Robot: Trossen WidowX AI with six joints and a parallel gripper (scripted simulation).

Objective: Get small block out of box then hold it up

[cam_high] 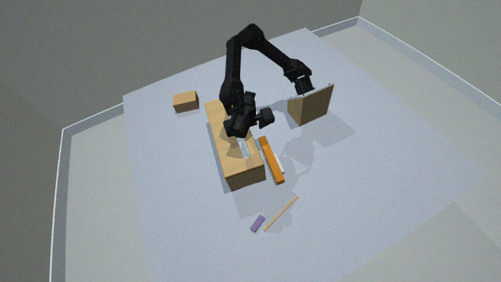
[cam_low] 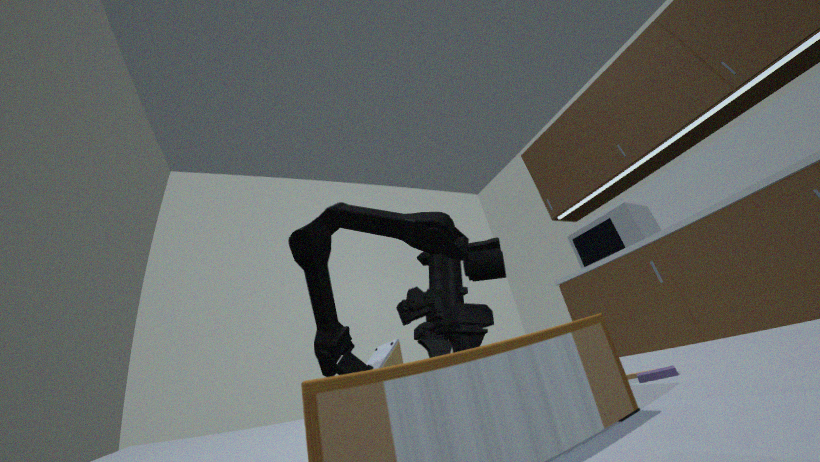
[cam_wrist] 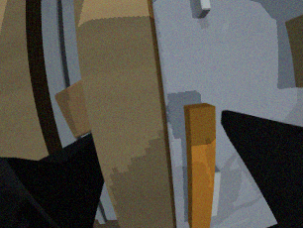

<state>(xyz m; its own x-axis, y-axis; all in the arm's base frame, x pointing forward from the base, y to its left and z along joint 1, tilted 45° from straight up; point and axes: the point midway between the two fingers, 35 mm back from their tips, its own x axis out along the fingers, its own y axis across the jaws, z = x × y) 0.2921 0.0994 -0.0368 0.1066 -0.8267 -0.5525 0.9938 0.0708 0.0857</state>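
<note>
Right now my gripper tip is 5 cm short of the small brown block and 2 cm to the left of it. Also, from my gripper tip: purple block (34 cm to the left, 9 cm ahead, 8 cm below); then small tan box (36 cm to the right, 24 cm ahead, 6 cm below).
</note>
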